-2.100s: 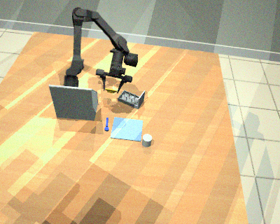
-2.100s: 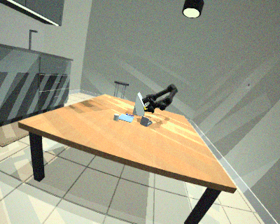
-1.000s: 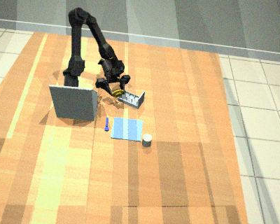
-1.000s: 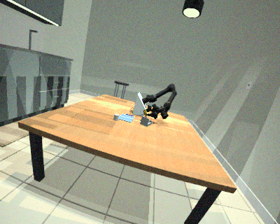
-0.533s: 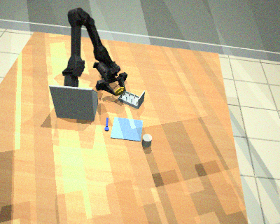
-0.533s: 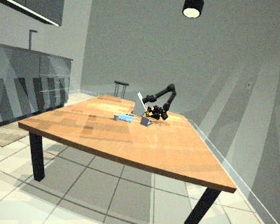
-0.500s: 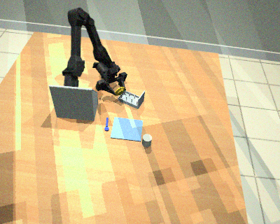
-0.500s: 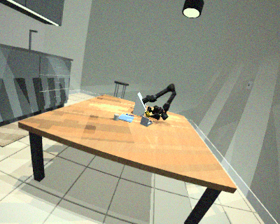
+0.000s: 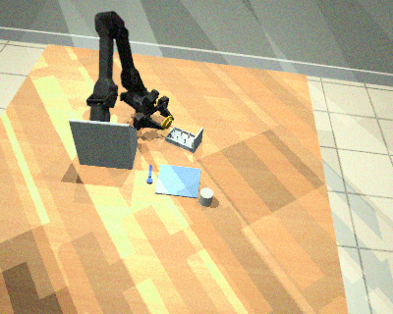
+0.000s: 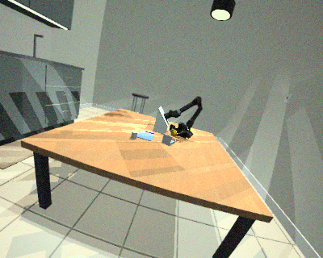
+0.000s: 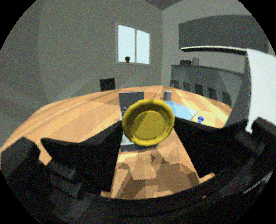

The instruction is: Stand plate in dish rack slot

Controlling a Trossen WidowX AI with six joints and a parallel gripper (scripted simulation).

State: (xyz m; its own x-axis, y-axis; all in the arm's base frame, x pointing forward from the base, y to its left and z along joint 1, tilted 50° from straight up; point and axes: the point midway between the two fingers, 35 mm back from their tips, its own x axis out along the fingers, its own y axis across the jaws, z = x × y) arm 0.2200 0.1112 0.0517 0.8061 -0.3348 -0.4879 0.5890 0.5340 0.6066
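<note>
Right now my gripper tip is 6 cm short of the dish rack, 4 cm above it and 2 cm to the left of it. Round my gripper tip: blue spoon 21 cm to the right, 6 cm below, 6 cm behind; then plate 1 cm behind.
</note>
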